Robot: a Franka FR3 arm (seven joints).
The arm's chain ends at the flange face. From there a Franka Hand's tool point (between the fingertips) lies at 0.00 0.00 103.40 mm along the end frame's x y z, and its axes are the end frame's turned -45 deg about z.
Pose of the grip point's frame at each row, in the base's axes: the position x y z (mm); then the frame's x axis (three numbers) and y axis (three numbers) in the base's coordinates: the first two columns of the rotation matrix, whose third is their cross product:
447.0, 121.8, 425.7, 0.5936, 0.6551, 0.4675, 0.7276, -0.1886, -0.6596
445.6, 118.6, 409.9, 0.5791, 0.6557, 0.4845, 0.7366, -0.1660, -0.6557
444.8, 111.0, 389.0, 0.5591, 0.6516, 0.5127, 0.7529, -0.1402, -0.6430
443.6, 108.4, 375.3, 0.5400, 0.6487, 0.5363, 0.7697, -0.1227, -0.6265
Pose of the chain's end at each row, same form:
482.6, 46.1, 486.6, 0.9342, 0.3299, -0.1358, 0.0948, -0.5966, -0.7970
481.7, 42.4, 469.8, 0.9303, 0.3463, -0.1211, 0.1114, -0.5810, -0.8062
480.7, 33.9, 447.8, 0.9277, 0.3616, -0.0921, 0.1370, -0.5599, -0.8172
478.8, 30.7, 433.8, 0.9261, 0.3719, -0.0638, 0.1624, -0.5455, -0.8222

